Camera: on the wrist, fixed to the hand. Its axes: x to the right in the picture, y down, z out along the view.
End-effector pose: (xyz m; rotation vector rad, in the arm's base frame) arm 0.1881 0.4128 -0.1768 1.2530 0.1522 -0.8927
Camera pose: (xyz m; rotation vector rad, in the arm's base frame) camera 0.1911 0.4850 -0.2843 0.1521 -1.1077 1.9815
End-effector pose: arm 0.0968 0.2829 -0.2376 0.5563 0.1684 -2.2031
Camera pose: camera 0.0578 0.3448 -0.3445 0.3034 -0.2209 0.9603
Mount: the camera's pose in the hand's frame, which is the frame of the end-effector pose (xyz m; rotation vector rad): 0.0255 -0.0767 -0.1012 0.2189 -0.3943 -3.0802
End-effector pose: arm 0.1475 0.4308 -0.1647 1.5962 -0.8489 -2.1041
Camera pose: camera 0.2417 0.4484 -0.2518 -0.4785 -1.0243 0.5164
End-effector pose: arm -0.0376 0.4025 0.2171 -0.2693 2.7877 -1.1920
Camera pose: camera -0.0692 0.4169 0.3419 2.5742 0.2921 0.2894
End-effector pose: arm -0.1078 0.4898 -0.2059 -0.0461 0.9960 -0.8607
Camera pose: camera -0.2242 0.4551 -0.2509 1.1887 0.3747 2.1454
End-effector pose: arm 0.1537 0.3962 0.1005 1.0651 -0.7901 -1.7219
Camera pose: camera 0.2121 0.3952 -0.0151 -0.5848 -0.6890 1.0953
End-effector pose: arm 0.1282 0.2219 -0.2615 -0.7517 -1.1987 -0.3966
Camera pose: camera 0.1570 0.0994 -0.2307 -1.5691 1.2593 1.8172
